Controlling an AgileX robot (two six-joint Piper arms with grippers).
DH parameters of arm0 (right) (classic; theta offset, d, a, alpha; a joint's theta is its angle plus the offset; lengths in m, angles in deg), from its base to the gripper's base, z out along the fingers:
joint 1: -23.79 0.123 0 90
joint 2: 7.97 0 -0.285 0
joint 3: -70.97 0 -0.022 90
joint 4: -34.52 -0.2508 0 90
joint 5: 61.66 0 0.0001 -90
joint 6: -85.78 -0.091 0 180
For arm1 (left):
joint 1: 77.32 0.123 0 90
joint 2: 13.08 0 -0.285 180
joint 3: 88.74 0 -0.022 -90
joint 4: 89.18 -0.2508 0 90
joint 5: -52.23 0 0.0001 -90
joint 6: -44.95 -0.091 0 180
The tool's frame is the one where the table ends.
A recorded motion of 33 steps. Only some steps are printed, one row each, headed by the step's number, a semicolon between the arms.
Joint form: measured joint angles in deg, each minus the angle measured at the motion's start. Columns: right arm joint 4, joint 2, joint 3, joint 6, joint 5, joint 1; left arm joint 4, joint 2, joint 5, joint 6, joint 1, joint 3.
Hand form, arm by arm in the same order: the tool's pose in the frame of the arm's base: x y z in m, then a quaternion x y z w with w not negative. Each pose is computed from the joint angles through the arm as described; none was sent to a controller.
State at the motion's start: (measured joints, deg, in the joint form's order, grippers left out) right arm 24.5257 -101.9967 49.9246 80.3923 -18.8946 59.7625; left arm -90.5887 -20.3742 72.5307 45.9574 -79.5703 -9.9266
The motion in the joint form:
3: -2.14 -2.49 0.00 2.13 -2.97 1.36; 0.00 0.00 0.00 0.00 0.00 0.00
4: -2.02 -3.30 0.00 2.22 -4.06 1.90; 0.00 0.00 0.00 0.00 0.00 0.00
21: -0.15 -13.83 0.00 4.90 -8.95 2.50; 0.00 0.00 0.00 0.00 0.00 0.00
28: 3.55 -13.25 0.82 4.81 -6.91 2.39; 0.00 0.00 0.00 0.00 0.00 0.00
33: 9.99 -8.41 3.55 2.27 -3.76 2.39; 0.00 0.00 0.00 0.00 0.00 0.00
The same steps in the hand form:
3: 0.2314 0.1919 0.2267 -0.22225 0.95170 0.14488 0.15455; 0.0533 -0.0013 0.1724 0.01536 0.80059 -0.00671 0.59897
4: 0.2322 0.1956 0.2231 -0.22671 0.95031 0.14454 0.15690; 0.0533 -0.0013 0.1724 0.01536 0.80059 -0.00671 0.59897
21: 0.2480 0.2085 0.1676 -0.25881 0.95240 0.10617 0.12119; 0.0533 -0.0013 0.1724 0.01536 0.80059 -0.00671 0.59897
28: 0.2497 0.2053 0.1730 -0.28174 0.94774 0.08509 0.12318; 0.0533 -0.0013 0.1724 0.01536 0.80059 -0.00671 0.59897
33: 0.2527 0.2000 0.2103 -0.29762 0.93703 0.06475 0.17092; 0.0533 -0.0013 0.1724 0.01536 0.80059 -0.00671 0.59897

